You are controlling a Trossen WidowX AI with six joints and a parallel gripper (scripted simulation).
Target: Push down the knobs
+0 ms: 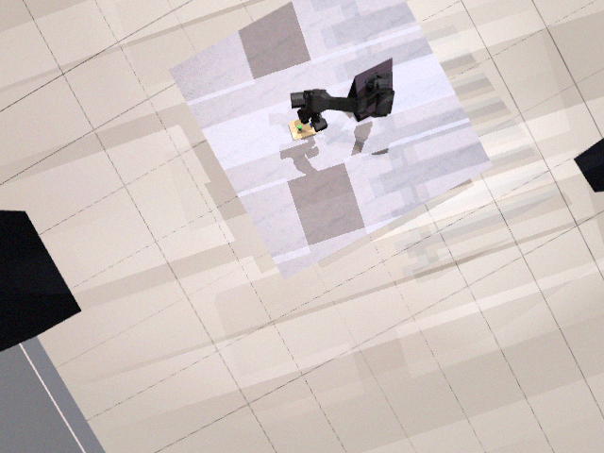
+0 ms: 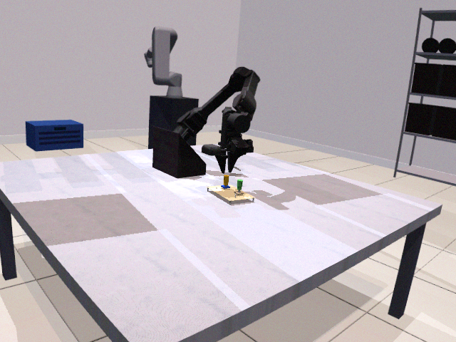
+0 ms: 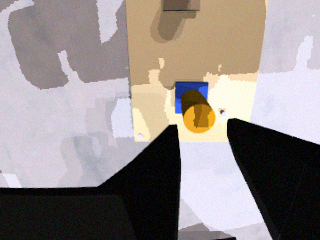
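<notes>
Right now the orange-brown knob is 30 mm below my gripper tip. Also, from my gripper tip: green knob: 70 mm ahead, 10 mm to the right, 20 mm below.
</notes>
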